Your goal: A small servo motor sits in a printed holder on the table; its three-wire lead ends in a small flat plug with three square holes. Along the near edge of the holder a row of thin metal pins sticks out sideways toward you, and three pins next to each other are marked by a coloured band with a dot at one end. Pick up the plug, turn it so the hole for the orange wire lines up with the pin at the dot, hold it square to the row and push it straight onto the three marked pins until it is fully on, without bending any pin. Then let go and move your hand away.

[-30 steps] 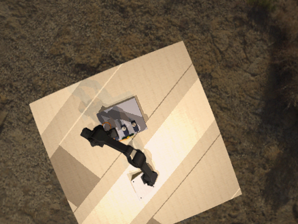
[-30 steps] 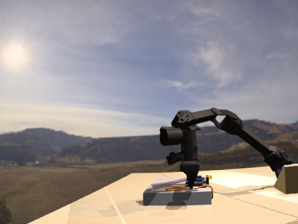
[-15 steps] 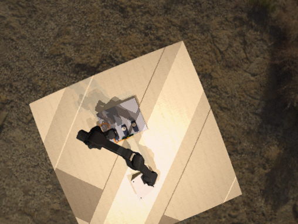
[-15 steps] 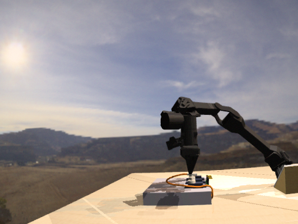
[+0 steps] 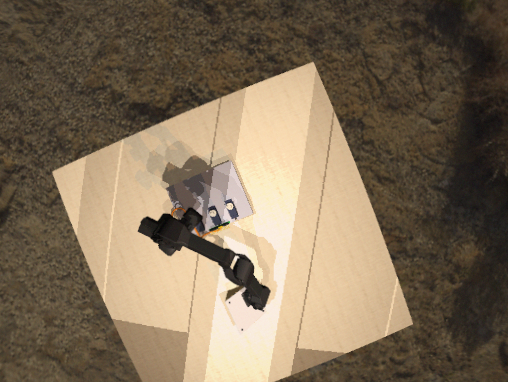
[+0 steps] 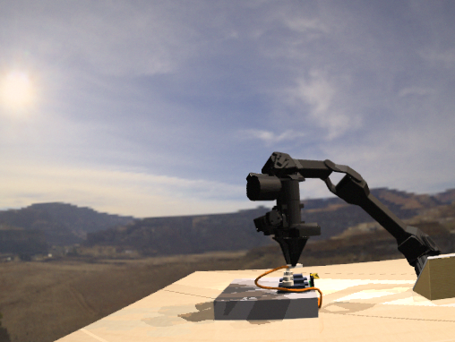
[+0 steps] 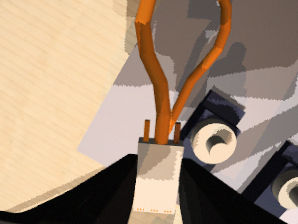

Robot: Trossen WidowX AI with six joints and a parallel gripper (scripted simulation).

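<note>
Right now my gripper tip is 60 mm past the yellow band, 110 mm to the left of it and 40 mm above it. From my gripper tip the other things lie so: grey holder 100 mm ahead, 110 mm to the right, 90 mm below.
</note>
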